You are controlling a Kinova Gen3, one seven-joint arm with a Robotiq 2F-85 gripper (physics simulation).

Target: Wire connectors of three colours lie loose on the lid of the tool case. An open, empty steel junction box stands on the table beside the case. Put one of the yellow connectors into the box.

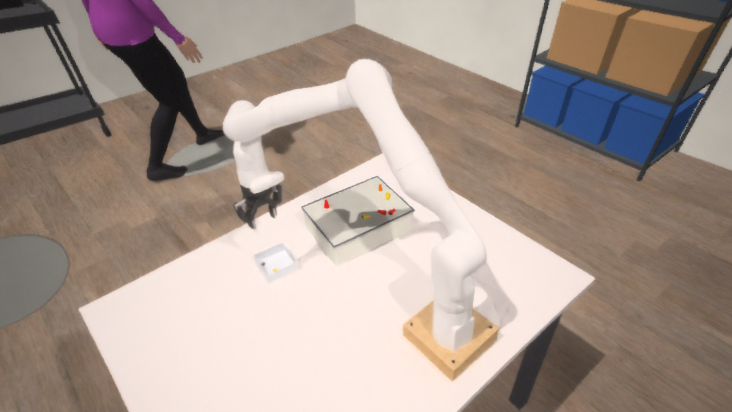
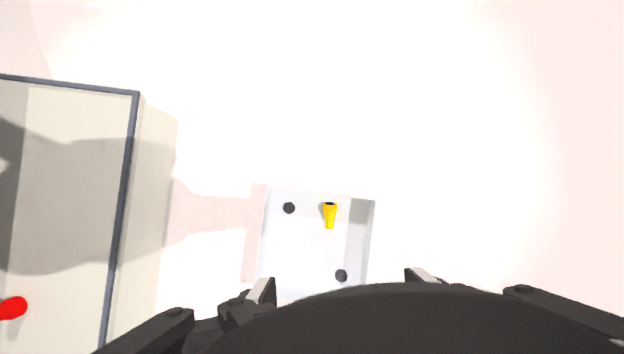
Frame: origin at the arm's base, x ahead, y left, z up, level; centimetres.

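Where they show: gripper, between the fingertips: [image 1: 263, 222]; arm's base, origin of its link: [image 1: 450, 333].
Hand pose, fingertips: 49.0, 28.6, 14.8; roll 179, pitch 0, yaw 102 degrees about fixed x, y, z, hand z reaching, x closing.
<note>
Things, the pixels of their top centre, and the offset from my fingertips, as dx, dy, dz. Level surfaces: height alone.
- yellow connector, centre of its top: [image 2: 330, 216] [image 1: 276, 270] -1.9, -0.1, -18.4
- steel junction box, centre of its top: [image 2: 315, 247] [image 1: 274, 258] +0.9, -1.2, -16.3
- tool case, centre of its top: [image 1: 356, 207] +1.8, -31.0, -10.4
- orange connector, centre of its top: [image 1: 380, 185] +5.3, -42.5, -8.6
- red connector, centre of its top: [image 1: 325, 200] +7.6, -23.0, -8.1
- table, height of its surface: dz -20.1
A yellow connector [image 1: 275, 270] [image 2: 329, 215] lies on its side on the floor of the steel junction box [image 1: 284, 275] [image 2: 370, 235], near one wall. My gripper [image 1: 263, 219] [image 2: 340, 294] is open and empty, above the table's far edge and higher than the box. On the lid of the tool case [image 1: 335, 232] [image 2: 150, 175] lie two yellow connectors, one [image 1: 387, 196] near the back right corner and one [image 1: 365, 216] near the front edge. An orange connector [image 1: 380, 187] is at the back. A red connector [image 1: 326, 204] [image 2: 13, 308] stands at the left, and two red ones [image 1: 382, 211] [image 1: 391, 211] lie at the right.
The tool case stands beside the box, with a gap of table [image 1: 204, 317] between them. The arm's wooden base [image 1: 425, 340] is at the table's right. A person [image 1: 163, 87] stands on the floor beyond the table. A shelf rack [image 1: 607, 79] is at the back right.
</note>
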